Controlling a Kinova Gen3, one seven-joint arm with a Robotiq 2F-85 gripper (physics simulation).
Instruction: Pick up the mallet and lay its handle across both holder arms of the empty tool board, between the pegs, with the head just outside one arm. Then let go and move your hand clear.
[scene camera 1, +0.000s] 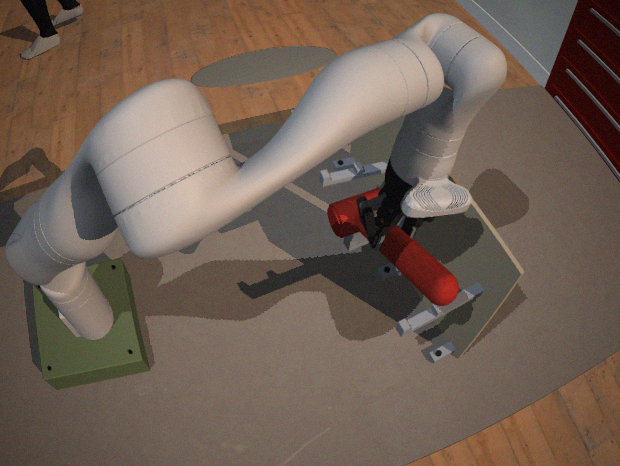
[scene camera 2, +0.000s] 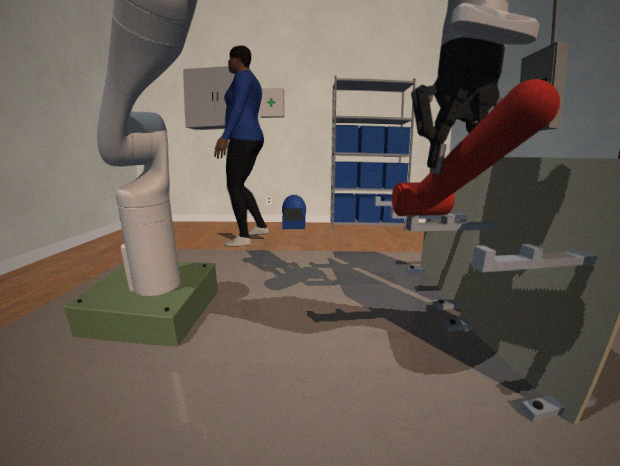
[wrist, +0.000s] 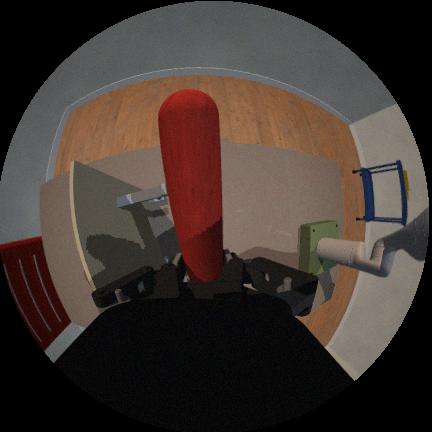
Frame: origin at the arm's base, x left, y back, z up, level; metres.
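Seen in the pictures: gripper, fingertip midpoint: (scene camera 1: 389, 241) (scene camera 2: 452, 176) (wrist: 203, 258); arm's base, link origin: (scene camera 1: 92, 317) (scene camera 2: 157, 284) (wrist: 322, 247).
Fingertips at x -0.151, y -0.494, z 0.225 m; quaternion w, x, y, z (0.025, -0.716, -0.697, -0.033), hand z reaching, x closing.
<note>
Offsets run from my fingertips to a thing's top centre. "spot": to the spot under its first point.
The red mallet's handle @[spot: dx -0.092, dy +0.011, dz +0.072 m] (scene camera 1: 423, 270) (scene camera 2: 501, 132) (wrist: 192, 175) is raised over the front tool board (scene camera 1: 501, 270) (scene camera 2: 546, 305) (wrist: 102, 215), tilted with its free end higher than its head @[spot: dx +0.073, dy +0.036, dz -0.020 m] (scene camera 1: 344, 217) (scene camera 2: 425, 199). My gripper (scene camera 1: 381, 234) (wrist: 203, 258) is shut on the handle near the head; one fingertip is hidden in scene camera 2. The free end is well above the near holder arm (scene camera 1: 426, 316) (scene camera 2: 546, 261) (wrist: 142, 196). The head appears just above and beyond the far holder arm (scene camera 1: 355, 243) (scene camera 2: 433, 222), which is partly hidden. Contact there is unclear.
A second board's holder arm (scene camera 1: 345, 175) (scene camera 2: 383, 200) is close behind the mallet head. Board feet @[spot: dx -0.114, dy -0.116, dz -0.277 m] (scene camera 1: 441, 352) (scene camera 2: 541, 407) rest on the floor mat. The robot's green base (scene camera 1: 125, 320) (scene camera 2: 125, 323) (wrist: 305, 250) is across from the boards. A person (scene camera 2: 244, 112) stands in the background.
</note>
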